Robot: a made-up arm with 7 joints.
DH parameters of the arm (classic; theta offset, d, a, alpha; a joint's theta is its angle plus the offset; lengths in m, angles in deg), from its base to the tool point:
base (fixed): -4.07 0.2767 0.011 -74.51
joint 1: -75.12 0.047 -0.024 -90
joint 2: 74 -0.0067 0.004 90
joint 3: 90 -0.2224 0.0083 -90
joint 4: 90 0.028 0.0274 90
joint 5: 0 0.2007 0.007 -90
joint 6: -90 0.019 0.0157 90
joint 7: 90 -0.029 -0.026 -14.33
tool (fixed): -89.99 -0.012 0 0
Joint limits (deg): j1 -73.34..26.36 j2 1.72..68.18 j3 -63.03..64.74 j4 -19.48..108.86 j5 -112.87..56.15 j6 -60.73..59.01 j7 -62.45..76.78
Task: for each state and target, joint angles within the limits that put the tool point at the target. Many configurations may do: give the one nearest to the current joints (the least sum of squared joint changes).
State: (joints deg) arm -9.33 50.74 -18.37 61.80 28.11 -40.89 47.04
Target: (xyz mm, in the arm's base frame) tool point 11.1 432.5 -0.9
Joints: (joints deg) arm 9.26 57.85 -15.89 53.52 28.56 -43.79 44.17
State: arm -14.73 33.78 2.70 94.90 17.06 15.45 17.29
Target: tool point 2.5 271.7 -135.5
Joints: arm -18.51 25.25 3.58 85.10 16.64 4.92 23.40
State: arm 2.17 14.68 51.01 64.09 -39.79 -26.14 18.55
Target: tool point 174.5 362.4 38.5
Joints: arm -16.14 32.23 48.43 24.91 -44.93 -27.69 15.31
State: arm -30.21 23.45 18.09 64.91 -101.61 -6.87 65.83
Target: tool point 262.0 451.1 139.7
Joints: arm -50.95 63.47 19.73 74.26 -93.25 -34.74 76.78
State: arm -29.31 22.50 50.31 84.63 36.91 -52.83 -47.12
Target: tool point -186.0 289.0 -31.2
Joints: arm -2.78 41.33 41.25 108.86 35.37 -25.67 -57.06
